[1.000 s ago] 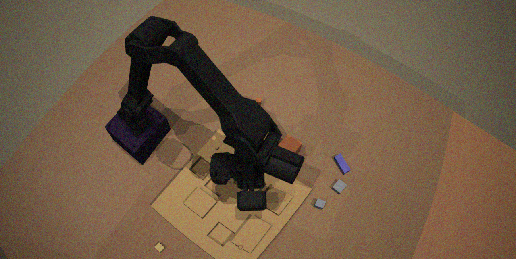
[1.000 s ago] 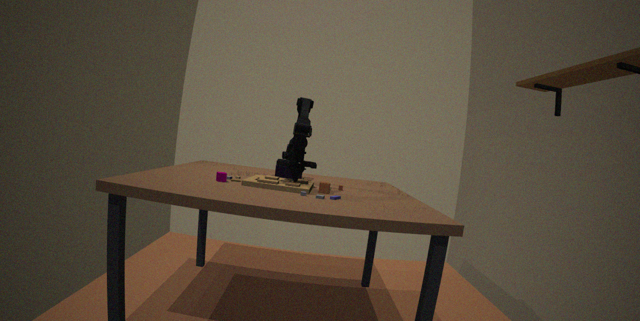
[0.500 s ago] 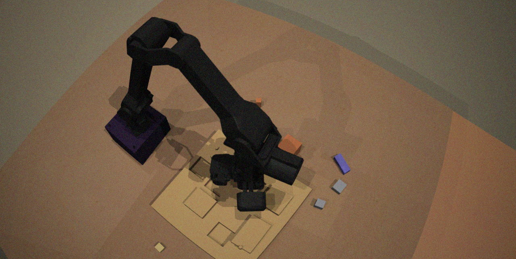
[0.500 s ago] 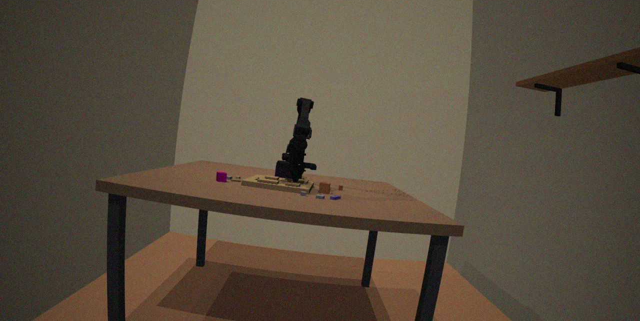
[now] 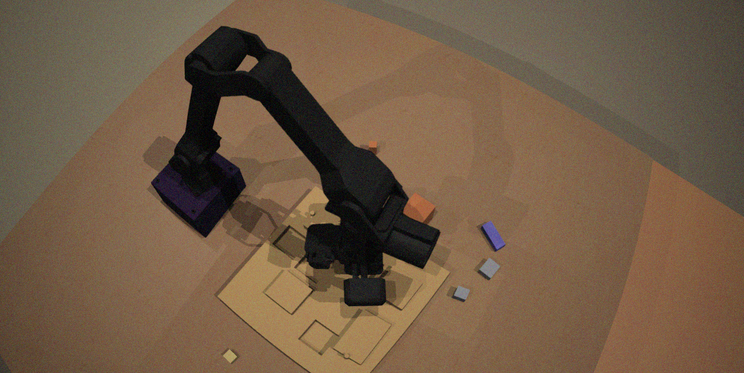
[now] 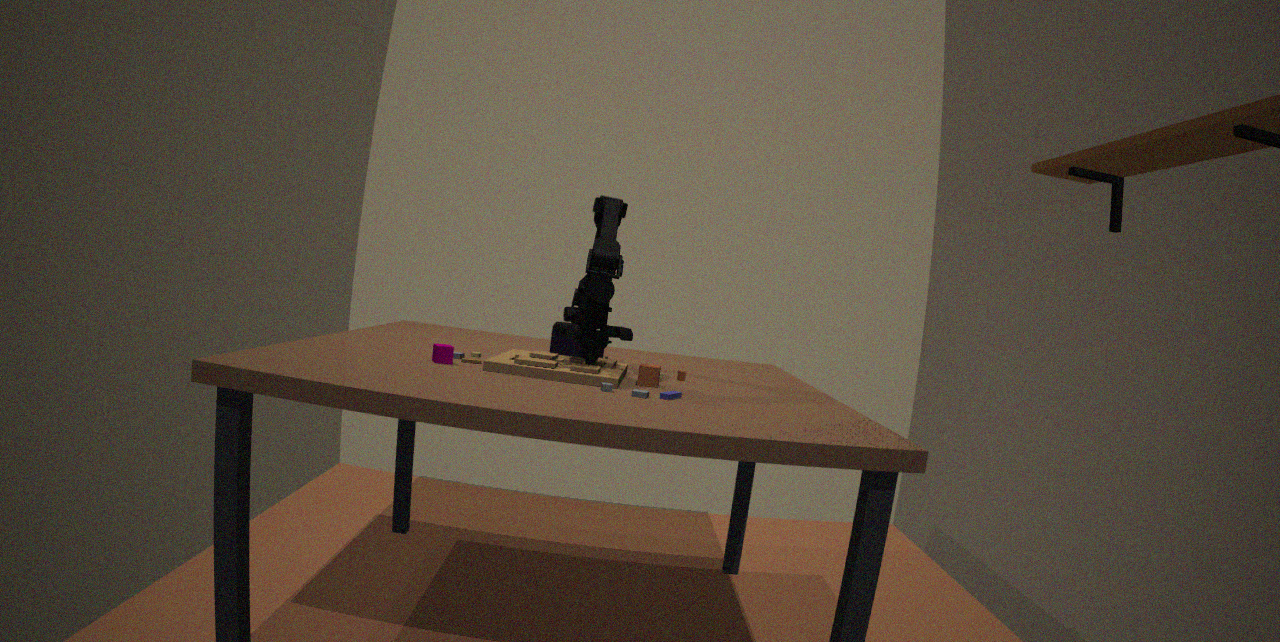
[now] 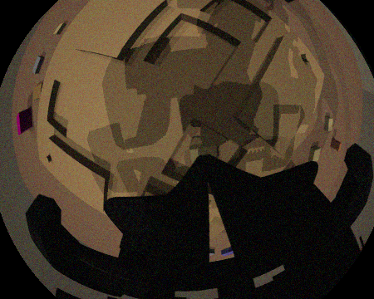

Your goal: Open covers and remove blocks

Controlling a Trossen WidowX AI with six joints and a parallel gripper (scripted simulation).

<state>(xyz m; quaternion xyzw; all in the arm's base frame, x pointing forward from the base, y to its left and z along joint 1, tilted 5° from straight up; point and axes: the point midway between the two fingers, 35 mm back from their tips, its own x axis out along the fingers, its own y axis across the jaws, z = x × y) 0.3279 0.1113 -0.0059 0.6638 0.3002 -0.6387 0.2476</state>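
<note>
My gripper tip is 10 mm past the tan puzzle board and 50 mm to the left of it. Round my gripper tip: blue-violet bar (130 mm ahead, 210 mm to the left, 10 mm below); small orange block (160 mm behind, 200 mm to the left, 10 mm below); orange cube (140 mm to the left).
</note>
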